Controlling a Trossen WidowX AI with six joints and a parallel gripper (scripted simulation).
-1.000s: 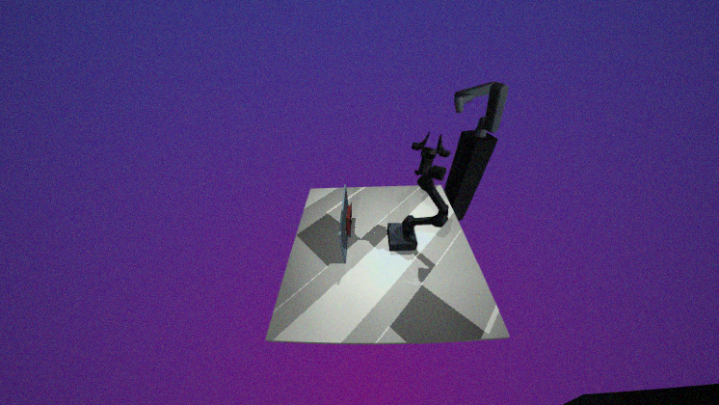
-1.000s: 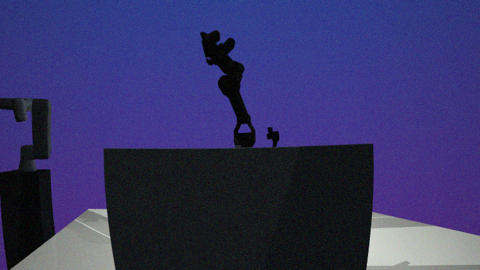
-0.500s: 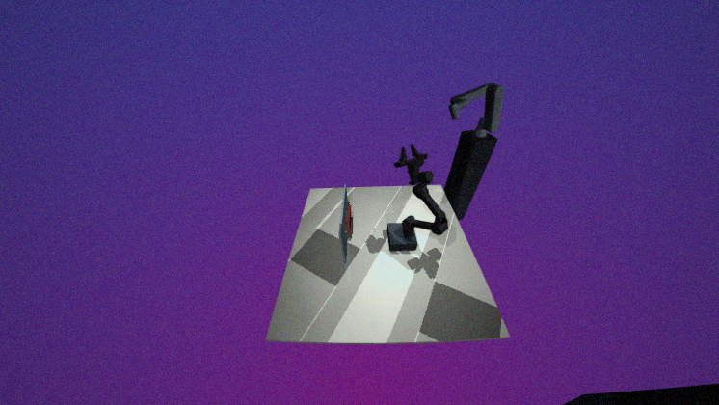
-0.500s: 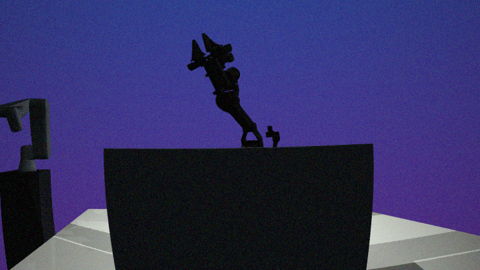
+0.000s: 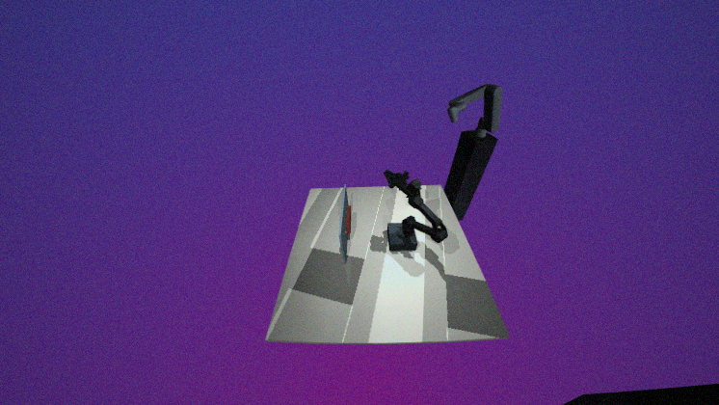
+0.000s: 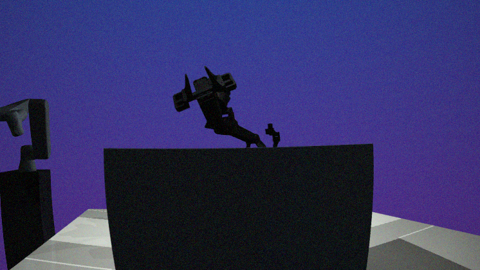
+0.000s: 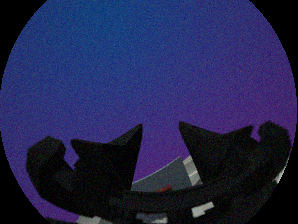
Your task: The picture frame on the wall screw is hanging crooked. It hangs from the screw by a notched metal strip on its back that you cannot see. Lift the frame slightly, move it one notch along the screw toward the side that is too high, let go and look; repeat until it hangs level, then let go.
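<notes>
Now: the picture frame 260 mm ahead of my gripper tip, 10 mm to the left of it and 360 mm below it. Round my gripper tip: upright panel 280 mm ahead, 20 mm to the left, 370 mm below.
</notes>
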